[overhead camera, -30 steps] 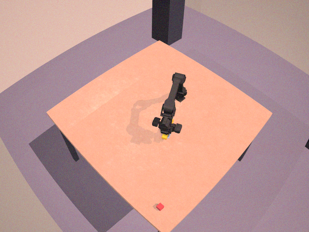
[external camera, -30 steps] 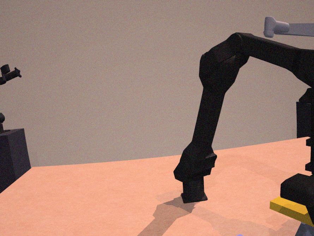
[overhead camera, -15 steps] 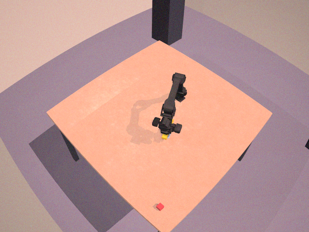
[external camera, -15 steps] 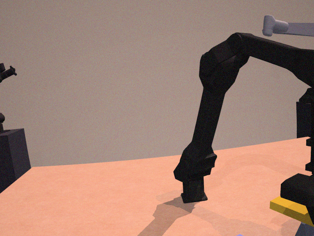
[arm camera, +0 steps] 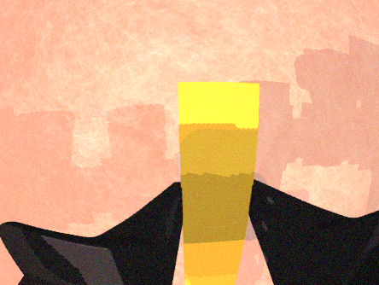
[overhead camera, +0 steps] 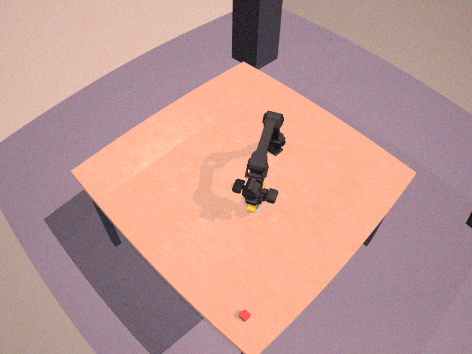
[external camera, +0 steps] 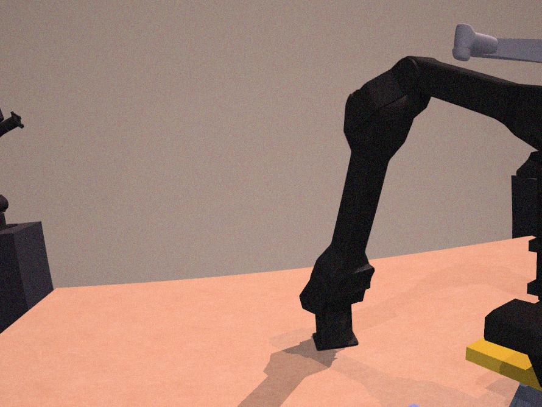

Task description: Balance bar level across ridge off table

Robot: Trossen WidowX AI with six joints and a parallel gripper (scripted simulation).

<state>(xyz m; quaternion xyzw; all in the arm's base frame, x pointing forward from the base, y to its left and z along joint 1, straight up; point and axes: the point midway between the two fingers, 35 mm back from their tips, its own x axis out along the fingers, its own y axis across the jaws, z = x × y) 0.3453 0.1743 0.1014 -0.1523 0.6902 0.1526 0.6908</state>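
Now: the yellow bar 3 cm behind my gripper tip and 1 cm to the right of it. The rest, counted from my gripper tip: small red cube: 39 cm ahead, 33 cm to the left, 5 cm below; purple cube: 14 cm to the right, 5 cm below, 5 cm behind.
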